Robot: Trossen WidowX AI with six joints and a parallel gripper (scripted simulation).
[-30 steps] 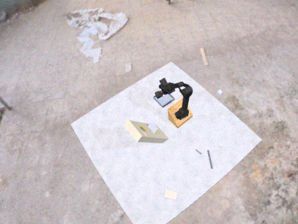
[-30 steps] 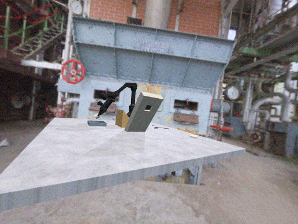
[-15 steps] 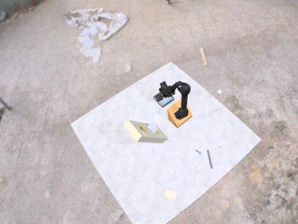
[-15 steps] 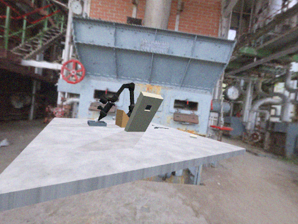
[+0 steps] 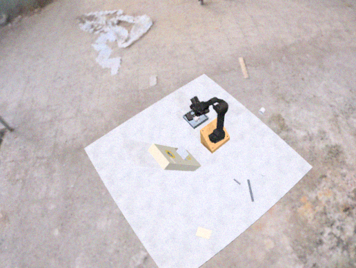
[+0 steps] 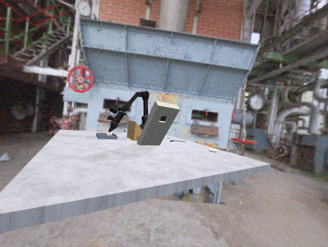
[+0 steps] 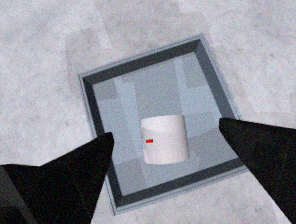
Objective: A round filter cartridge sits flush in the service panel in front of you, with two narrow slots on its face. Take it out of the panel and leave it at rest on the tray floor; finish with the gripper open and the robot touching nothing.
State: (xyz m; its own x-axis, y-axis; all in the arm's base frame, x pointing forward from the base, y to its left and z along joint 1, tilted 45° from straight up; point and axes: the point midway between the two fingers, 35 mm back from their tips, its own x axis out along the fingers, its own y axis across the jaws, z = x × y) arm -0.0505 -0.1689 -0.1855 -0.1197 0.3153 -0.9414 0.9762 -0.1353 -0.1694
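The round filter cartridge lies 3 cm below my gripper tip and 1 cm to the left of it. From my gripper tip the other things lie so: tan tile: 75 cm to the left, 55 cm ahead, 5 cm below; beige service panel: 38 cm ahead, 26 cm to the left, 12 cm above; blue-grey tray: 5 cm below, 1 cm to the right.
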